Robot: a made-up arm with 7 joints. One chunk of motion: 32 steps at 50 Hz.
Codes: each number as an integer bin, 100 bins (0 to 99) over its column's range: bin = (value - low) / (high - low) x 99, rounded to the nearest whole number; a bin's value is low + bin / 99 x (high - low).
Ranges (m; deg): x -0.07..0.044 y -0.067..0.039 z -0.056..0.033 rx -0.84..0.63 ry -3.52..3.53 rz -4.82..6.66
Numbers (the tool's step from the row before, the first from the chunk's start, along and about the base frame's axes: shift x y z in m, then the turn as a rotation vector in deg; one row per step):
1: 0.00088 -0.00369 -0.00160 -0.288 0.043 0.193
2: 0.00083 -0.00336 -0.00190 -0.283 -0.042 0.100
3: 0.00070 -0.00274 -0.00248 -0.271 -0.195 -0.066
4: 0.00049 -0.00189 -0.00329 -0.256 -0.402 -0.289
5: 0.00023 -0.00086 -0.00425 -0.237 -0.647 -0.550
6: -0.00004 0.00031 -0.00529 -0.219 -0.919 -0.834
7: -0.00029 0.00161 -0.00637 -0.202 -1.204 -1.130
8: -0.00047 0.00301 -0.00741 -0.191 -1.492 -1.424
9: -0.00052 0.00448 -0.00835 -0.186 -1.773 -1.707
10: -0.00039 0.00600 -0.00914 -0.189 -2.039 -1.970
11: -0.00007 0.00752 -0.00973 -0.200 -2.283 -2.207
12: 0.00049 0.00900 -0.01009 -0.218 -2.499 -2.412
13: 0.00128 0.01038 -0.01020 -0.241 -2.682 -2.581
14: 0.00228 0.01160 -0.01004 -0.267 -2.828 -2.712
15: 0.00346 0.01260 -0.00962 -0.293 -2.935 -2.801
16: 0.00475 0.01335 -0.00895 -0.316 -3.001 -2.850
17: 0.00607 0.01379 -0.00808 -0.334 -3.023 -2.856
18: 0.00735 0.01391 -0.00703 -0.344 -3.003 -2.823
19: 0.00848 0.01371 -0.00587 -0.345 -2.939 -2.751
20: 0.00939 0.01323 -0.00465 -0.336 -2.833 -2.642
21: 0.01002 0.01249 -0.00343 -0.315 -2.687 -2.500
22: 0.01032 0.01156 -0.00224 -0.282 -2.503 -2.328
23: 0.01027 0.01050 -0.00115 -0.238 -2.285 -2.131
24: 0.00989 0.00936 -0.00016 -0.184 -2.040 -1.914
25: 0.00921 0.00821 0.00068 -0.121 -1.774 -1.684
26: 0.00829 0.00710 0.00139 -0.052 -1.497 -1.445
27: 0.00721 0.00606 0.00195 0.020 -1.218 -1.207
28: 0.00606 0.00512 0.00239 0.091 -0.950 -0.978
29: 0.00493 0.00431 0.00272 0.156 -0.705 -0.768
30: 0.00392 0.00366 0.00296 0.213 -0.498 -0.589
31: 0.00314 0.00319 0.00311 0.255 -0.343 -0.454
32: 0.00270 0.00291 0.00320 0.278 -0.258 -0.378
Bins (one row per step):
1: 62 59 61 37 50 43
2: 62 59 60 38 49 42
3: 61 60 60 38 47 41
4: 61 61 59 39 44 39
5: 61 62 58 41 40 37
6: 61 63 56 42 37 34
7: 61 64 55 43 33 32
8: 60 65 54 44 28 29
9: 60 67 53 44 25 27
10: 60 68 52 44 21 25
11: 61 70 51 43 17 23
12: 61 71 51 42 14 21
13: 62 72 51 40 12 19
14: 63 73 51 39 10 18
15: 64 74 52 37 8 17
16: 65 75 52 35 7 17
17: 66 75 53 34 7 17
18: 67 76 54 33 7 17
19: 68 75 56 33 8 18
20: 69 75 57 34 10 19
21: 69 74 58 35 12 20
22: 70 73 60 38 14 21
23: 70 72 61 41 17 23
24: 69 71 62 44 21 25
25: 69 70 63 48 25 27
26: 68 69 64 53 28 29
27: 67 68 64 58 32 31
28: 66 67 65 63 36 33
29: 65 67 65 67 40 35
30: 64 66 66 71 42 36
31: 64 66 66 74 45 38
32: 63 65 66 75 46 38

